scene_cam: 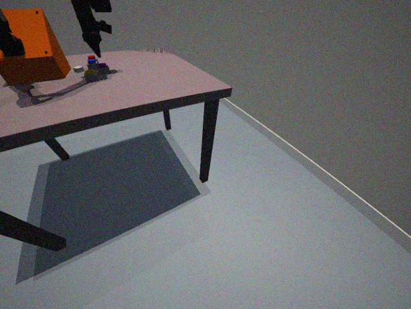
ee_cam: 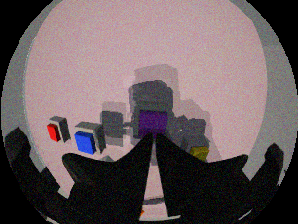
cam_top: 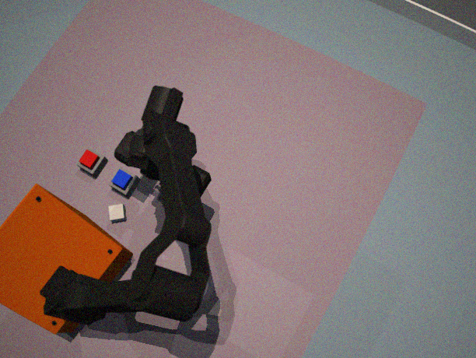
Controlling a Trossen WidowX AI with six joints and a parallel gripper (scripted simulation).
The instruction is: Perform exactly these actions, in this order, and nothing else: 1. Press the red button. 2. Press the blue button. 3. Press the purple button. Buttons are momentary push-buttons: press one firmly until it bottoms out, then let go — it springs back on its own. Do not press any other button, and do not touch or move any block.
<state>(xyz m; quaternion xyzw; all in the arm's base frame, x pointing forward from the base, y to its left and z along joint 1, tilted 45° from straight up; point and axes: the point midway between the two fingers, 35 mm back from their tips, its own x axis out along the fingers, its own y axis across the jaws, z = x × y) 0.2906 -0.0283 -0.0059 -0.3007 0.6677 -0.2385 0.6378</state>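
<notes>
Right now my gripper tip is 30 mm above the purple button. The rest, counted from my gripper tip: blue button: 100 mm to the left, 60 mm behind, 30 mm below; then small white block: 120 mm behind, 70 mm to the left, 60 mm below; then yellow button: 90 mm to the right, 50 mm behind, 30 mm below.
</notes>
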